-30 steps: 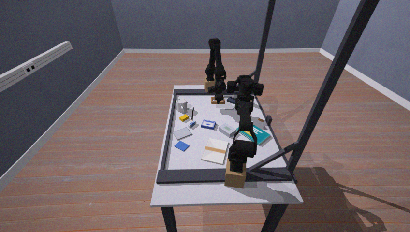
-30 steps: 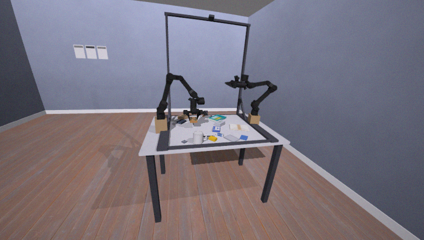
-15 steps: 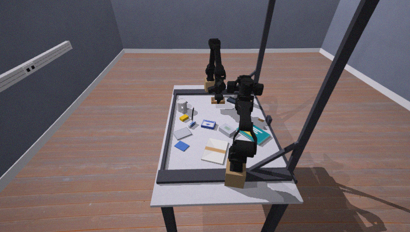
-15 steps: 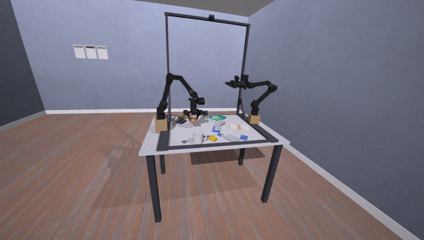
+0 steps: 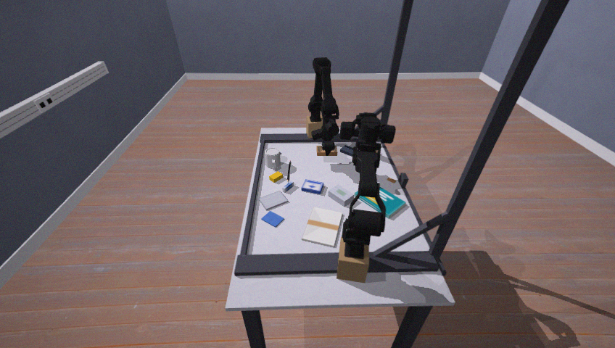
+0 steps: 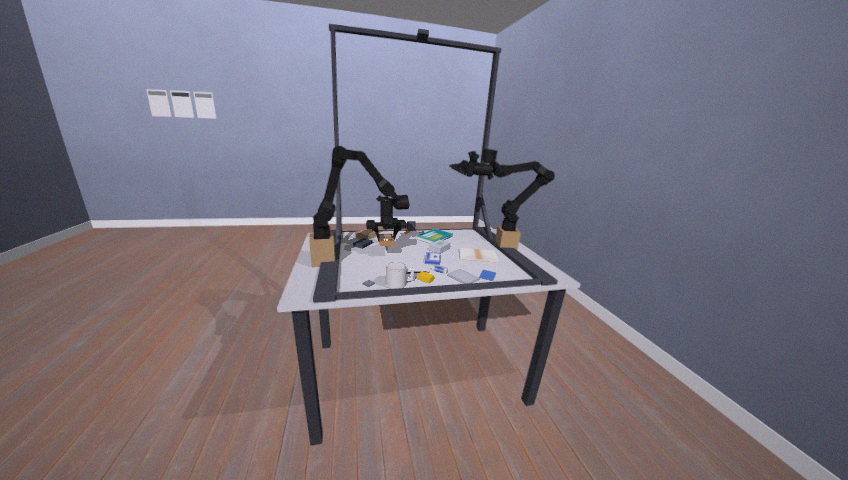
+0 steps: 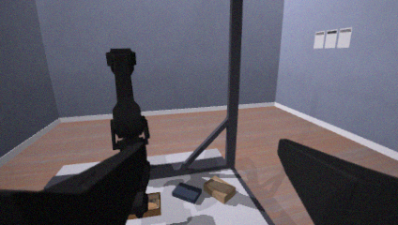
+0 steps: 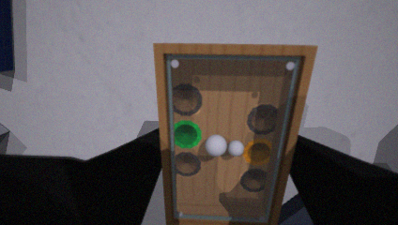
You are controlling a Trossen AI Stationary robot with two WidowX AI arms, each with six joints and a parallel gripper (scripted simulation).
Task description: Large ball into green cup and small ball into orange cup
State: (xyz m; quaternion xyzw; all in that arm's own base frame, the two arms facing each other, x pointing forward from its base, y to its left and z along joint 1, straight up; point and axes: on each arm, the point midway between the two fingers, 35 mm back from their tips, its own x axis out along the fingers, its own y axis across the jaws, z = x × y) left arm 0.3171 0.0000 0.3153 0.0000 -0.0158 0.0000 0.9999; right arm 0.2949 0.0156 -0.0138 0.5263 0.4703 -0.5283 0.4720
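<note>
Right now the covered wooden puzzle is 3 cm below my right hand.
</note>
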